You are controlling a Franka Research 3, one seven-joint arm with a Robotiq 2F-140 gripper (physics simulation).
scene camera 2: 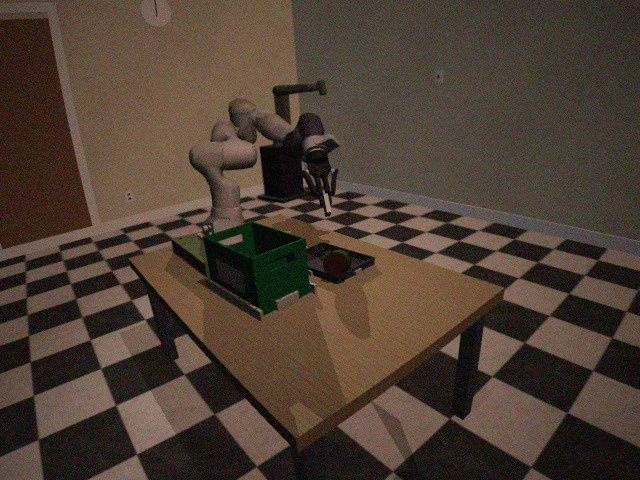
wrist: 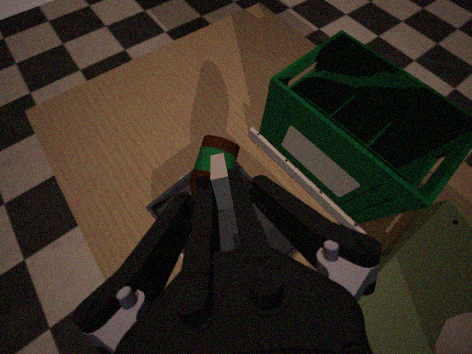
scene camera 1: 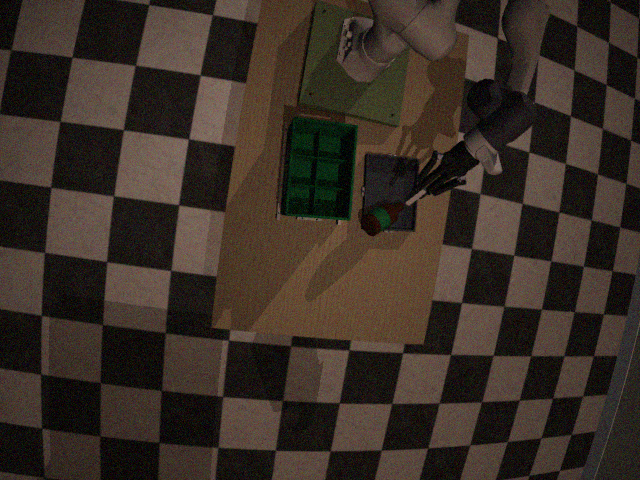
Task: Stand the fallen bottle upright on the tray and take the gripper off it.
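Observation:
The brown bottle with a green label lies over on the dark tray, not upright. In scene camera 1 its base reaches past the tray's lower left corner and its neck points toward the gripper. In scene camera 2 its base faces the camera. The gripper is tilted and shut with nothing between its fingers. In scene camera 2 its tips are above and behind the bottle. In the wrist view the fingers hide the bottle's neck.
A tall green crate with compartments stands beside the tray, with pale strips along its foot. A green plate lies under the arm's base. The wooden table carries them.

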